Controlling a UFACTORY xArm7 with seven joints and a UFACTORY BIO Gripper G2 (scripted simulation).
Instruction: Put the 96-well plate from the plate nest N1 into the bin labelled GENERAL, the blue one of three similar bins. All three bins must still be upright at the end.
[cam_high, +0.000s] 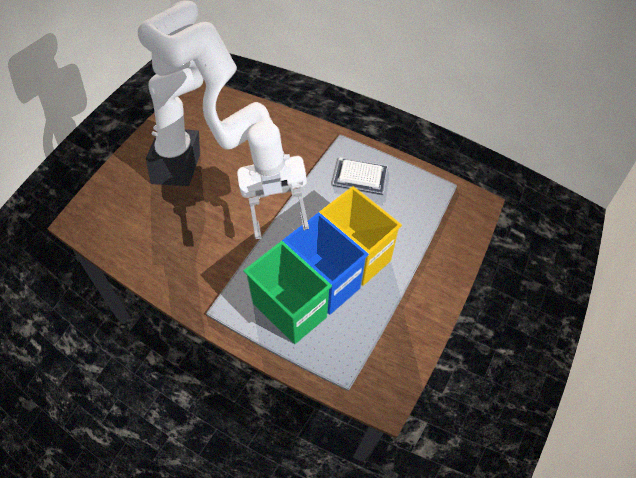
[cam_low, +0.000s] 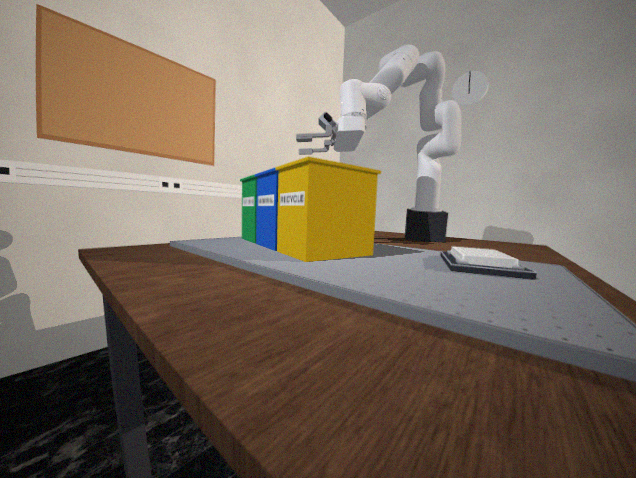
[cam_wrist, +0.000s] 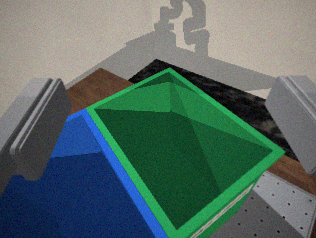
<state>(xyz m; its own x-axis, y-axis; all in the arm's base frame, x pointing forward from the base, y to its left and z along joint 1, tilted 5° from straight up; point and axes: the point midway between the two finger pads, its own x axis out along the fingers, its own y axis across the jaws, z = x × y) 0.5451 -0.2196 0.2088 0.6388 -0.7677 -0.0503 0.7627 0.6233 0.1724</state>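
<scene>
My hand is 1 cm short of the white 96-well plate, 46 cm to the right of it and 26 cm above it. The rest, counted from my hand: blue general bin: 9 cm ahead, 6 cm to the left, 20 cm below; then green bin: 5 cm ahead, 7 cm to the right, 20 cm below; then yellow recycle bin: 13 cm ahead, 18 cm to the left, 20 cm below.
</scene>
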